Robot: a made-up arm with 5 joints. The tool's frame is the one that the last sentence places.
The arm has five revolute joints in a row. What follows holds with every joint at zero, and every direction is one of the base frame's.
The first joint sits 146 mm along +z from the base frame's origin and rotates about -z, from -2.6 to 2.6 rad.
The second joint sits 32 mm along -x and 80 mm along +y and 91 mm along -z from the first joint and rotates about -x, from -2.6 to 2.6 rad.
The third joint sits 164 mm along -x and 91 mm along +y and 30 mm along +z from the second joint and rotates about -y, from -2.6 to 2.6 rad.
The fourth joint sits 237 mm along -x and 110 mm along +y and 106 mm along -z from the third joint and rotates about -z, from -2.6 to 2.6 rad.
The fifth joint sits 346 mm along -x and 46 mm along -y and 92 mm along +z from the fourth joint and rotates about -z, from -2.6 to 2.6 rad.
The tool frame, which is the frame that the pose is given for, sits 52 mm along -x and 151 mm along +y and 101 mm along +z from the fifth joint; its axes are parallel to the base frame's.
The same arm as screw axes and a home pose.
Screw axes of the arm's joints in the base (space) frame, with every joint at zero. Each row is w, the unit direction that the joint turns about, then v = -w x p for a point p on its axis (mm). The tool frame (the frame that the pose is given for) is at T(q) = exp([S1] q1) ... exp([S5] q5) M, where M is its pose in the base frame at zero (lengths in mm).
S1: w 0 0 -1 v 0 0 0
S2: w -1 0 0 v 0 -55 80
S3: w 0 -1 0 v 85 0 196
S4: w 0 0 -1 v -281 -433 0
S5: w 0 0 -1 v -235 -779 0
M =
1 0 0 -831
0 1 0 386
0 0 1 172
0 0 0 1
Joint limits (rad, base to tool): -2.6..2.6 -2.6..2.6 -2.6..2.6 -2.6..2.6 -2.6..2.6

